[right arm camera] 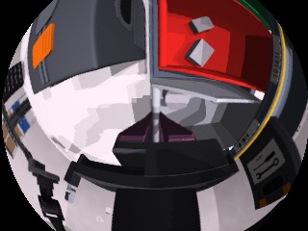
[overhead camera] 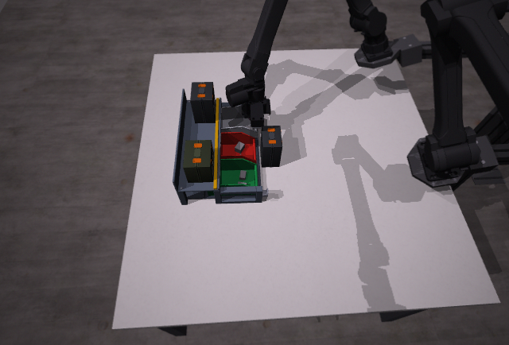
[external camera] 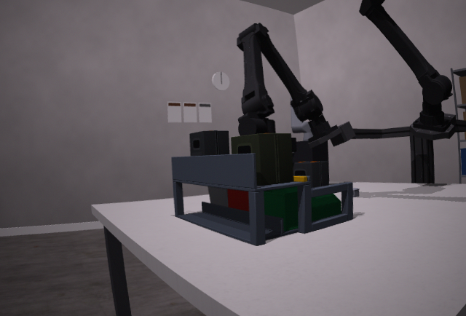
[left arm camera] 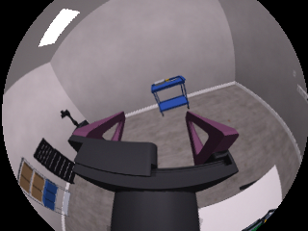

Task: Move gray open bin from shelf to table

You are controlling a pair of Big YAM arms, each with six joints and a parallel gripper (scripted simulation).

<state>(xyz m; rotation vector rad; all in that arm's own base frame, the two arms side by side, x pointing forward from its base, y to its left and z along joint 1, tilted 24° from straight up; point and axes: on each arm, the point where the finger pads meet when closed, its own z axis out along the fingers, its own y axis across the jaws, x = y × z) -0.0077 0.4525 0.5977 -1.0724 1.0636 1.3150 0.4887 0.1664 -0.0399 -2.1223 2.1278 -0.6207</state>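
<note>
Now: the gray bin 80 mm ahead of my right hand and 10 mm to the right of it. Also, from my right hand: green bin (210 mm to the left, 120 mm ahead, 10 mm below); then red bin (100 mm to the left, 100 mm ahead, 10 mm below); then shelf (130 mm ahead, 100 mm to the left, 10 mm above).
</note>
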